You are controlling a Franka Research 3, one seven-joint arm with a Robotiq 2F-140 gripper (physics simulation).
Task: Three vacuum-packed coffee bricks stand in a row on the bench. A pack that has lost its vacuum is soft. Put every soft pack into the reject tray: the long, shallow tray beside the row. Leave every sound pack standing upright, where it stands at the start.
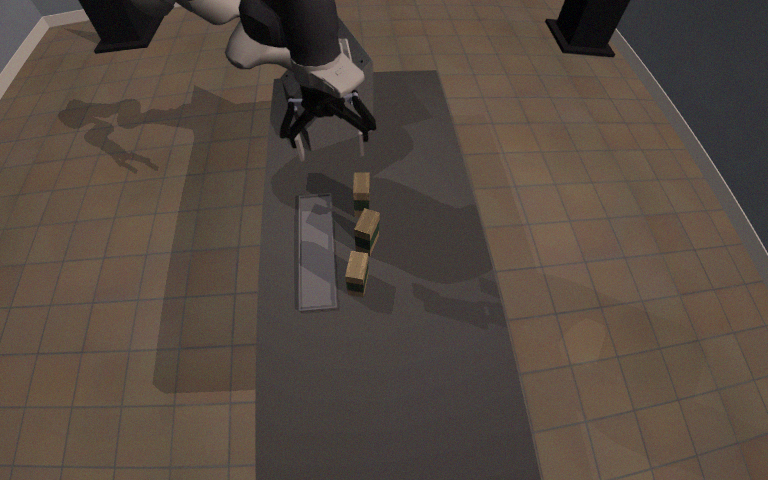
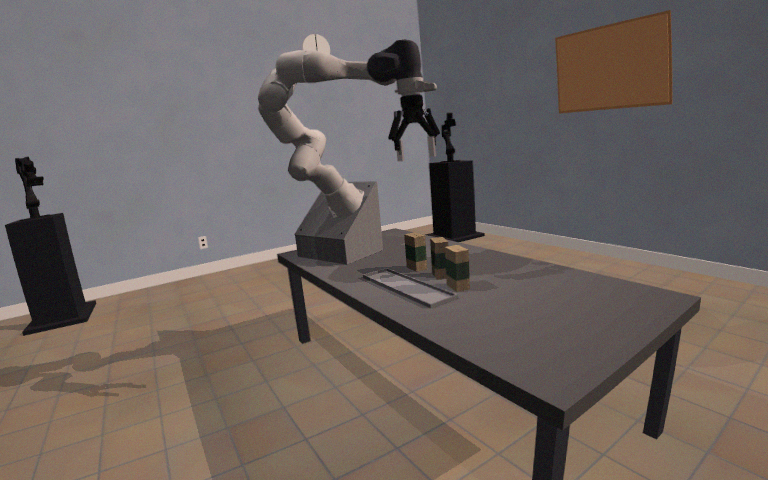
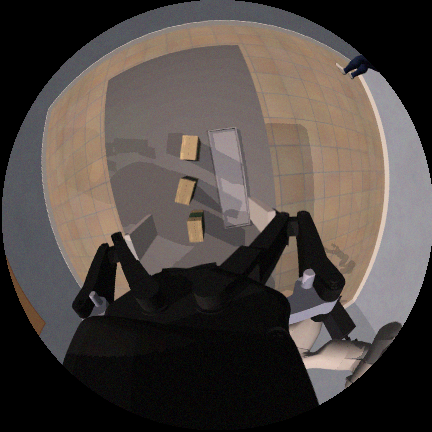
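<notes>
Three tan coffee bricks with dark green bands stand upright in a row. The pack nearest the robot base, the middle pack, which is turned a little, and the far pack stand apart from each other. Which are soft cannot be told by eye. The shallow grey reject tray lies beside the row, with no pack in it. My gripper is open and empty, high above the bench on the base side of the row.
The grey bench extends beyond the row, away from the robot's base block. Two black pedestals stand on the floor away from the bench. Shadows of the arm fall across the bench and tray.
</notes>
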